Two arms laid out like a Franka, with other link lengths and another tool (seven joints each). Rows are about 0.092 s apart.
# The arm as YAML. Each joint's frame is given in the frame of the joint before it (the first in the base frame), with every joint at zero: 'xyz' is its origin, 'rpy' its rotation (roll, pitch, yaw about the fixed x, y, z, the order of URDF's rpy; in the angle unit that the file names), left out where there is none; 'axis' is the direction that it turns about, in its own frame. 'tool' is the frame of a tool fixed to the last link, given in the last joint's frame.
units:
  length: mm
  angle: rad
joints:
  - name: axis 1
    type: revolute
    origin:
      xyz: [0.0, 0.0, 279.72]
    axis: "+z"
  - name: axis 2
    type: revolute
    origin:
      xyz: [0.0, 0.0, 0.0]
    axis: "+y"
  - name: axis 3
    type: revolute
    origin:
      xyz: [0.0, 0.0, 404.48]
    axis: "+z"
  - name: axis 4
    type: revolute
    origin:
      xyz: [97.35, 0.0, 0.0]
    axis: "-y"
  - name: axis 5
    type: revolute
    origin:
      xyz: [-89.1, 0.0, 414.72]
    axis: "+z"
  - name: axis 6
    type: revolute
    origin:
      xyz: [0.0, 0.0, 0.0]
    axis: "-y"
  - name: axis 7
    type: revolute
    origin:
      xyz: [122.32, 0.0, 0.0]
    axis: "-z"
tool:
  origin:
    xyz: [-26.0, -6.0, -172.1]
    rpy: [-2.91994, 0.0, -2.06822]
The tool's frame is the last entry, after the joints.
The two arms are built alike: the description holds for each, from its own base.
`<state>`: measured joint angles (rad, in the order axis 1, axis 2, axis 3, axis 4, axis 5, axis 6, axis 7); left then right.
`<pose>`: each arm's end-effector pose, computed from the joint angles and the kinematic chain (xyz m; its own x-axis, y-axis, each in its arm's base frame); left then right.
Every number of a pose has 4 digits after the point.
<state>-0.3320 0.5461 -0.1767 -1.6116 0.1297 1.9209 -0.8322 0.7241 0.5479 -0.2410 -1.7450 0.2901 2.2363 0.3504</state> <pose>0.6614 -0.3602 0.2308 -0.2243 -0.9703 -0.0903 -0.9740 0.2262 -0.0121 0.6475 0.3859 0.2001 -0.4953 -0.8681 -0.0331 -0.8601 0.4953 -0.1219</pose>
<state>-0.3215 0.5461 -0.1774 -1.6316 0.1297 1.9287 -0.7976 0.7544 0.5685 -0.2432 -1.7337 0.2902 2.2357 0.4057</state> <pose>0.6591 -0.3512 0.2225 -0.2505 -0.9644 -0.0848 -0.9679 0.2512 0.0028 0.6380 0.4071 0.1903 -0.5172 -0.8557 -0.0170 -0.8485 0.5152 -0.1206</pose>
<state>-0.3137 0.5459 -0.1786 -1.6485 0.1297 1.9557 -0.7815 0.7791 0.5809 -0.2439 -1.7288 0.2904 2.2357 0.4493</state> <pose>0.6600 -0.3470 0.2169 -0.2605 -0.9624 -0.0766 -0.9651 0.2617 -0.0056 0.6284 0.4239 0.1834 -0.5332 -0.8460 -0.0049 -0.8396 0.5299 -0.1194</pose>
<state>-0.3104 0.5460 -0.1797 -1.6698 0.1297 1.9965 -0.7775 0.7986 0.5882 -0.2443 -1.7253 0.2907 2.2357 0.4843</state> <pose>0.6601 -0.3467 0.2100 -0.2633 -0.9623 -0.0683 -0.9639 0.2654 -0.0236 0.6205 0.4372 0.1796 -0.5462 -0.8377 0.0026 -0.8319 0.5420 -0.1193</pose>
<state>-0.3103 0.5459 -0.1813 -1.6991 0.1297 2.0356 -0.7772 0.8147 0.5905 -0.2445 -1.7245 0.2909 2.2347 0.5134</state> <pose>0.6557 -0.3477 0.1998 -0.2673 -0.9616 -0.0625 -0.9624 0.2696 -0.0327 0.6132 0.4478 0.1783 -0.5569 -0.8305 0.0079 -0.8252 0.5522 -0.1188</pose>
